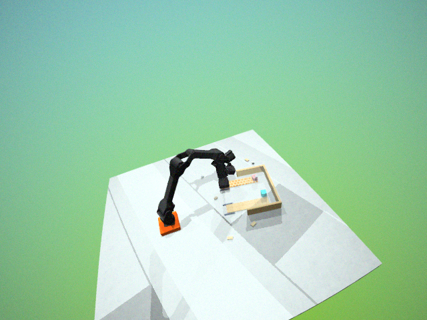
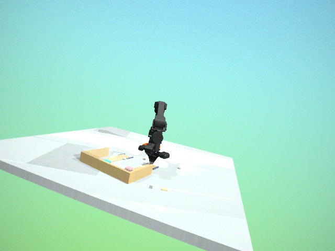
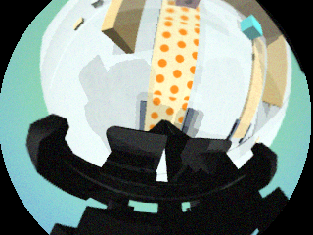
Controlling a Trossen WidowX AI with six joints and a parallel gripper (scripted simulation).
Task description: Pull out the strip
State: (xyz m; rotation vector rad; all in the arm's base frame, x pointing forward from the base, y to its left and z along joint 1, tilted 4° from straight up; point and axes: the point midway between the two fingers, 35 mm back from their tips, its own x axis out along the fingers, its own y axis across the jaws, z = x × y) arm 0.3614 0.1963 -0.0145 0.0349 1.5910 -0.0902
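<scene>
Now: gripper tip 9 cm short of the orange dotted strip and 1 cm to the left of it. Round my gripper tip: pink labelled cube (20 cm ahead, 2 cm to the right, 1 cm above).
</scene>
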